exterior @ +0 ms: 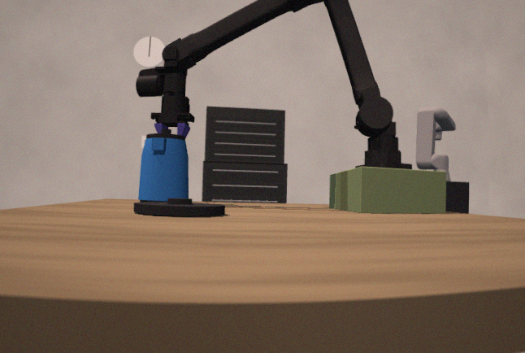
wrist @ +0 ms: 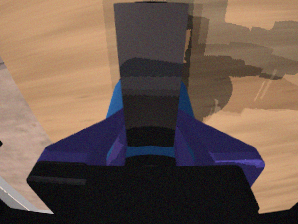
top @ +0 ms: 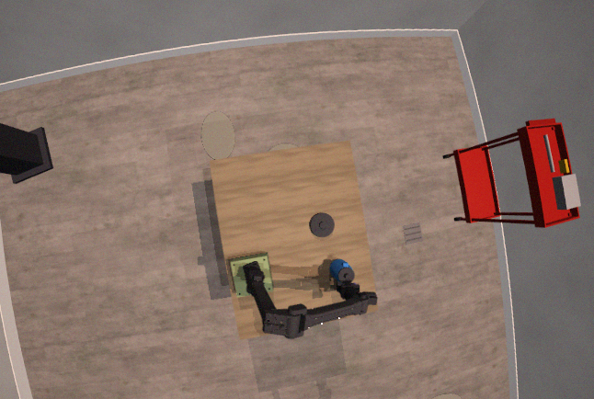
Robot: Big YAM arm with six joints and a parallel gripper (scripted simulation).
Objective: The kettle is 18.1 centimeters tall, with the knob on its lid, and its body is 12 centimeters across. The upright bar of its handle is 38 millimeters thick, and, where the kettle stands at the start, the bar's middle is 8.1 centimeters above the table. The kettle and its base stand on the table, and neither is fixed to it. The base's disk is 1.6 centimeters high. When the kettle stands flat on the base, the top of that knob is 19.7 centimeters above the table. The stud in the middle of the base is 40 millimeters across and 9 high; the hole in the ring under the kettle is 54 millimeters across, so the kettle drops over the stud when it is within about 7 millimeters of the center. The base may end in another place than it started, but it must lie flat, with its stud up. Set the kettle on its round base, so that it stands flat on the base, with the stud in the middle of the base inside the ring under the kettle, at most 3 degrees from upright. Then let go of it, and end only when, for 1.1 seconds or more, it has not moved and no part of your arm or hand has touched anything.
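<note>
Now: hand 10 mm short of the blue kettle, 30 mm to the right of it and 50 mm above it. The rest, counted from my hand: round black base (20 mm ahead, 350 mm to the left, 130 mm below).
</note>
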